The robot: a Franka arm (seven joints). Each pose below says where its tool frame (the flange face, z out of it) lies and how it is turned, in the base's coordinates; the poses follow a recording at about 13 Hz.
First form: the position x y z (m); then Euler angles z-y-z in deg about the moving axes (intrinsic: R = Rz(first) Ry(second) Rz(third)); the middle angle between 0 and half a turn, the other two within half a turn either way.
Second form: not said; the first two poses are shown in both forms.
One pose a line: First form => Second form
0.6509 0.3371 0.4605 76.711 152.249 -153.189 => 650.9 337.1 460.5 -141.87 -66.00 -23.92
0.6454 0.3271 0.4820 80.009 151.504 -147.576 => 645.4 327.1 482.0 -141.70 -62.47 -21.87
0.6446 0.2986 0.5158 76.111 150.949 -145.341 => 644.6 298.6 515.8 -144.51 -54.68 -22.74
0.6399 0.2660 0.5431 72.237 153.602 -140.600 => 639.9 266.0 543.1 -150.47 -44.34 -20.67
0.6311 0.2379 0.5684 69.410 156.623 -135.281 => 631.1 237.9 568.4 -155.73 -34.08 -17.93
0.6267 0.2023 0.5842 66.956 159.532 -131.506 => 626.7 202.3 584.2 -159.87 -25.98 -15.61
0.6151 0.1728 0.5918 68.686 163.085 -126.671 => 615.1 172.8 591.8 -163.31 -22.02 -11.88
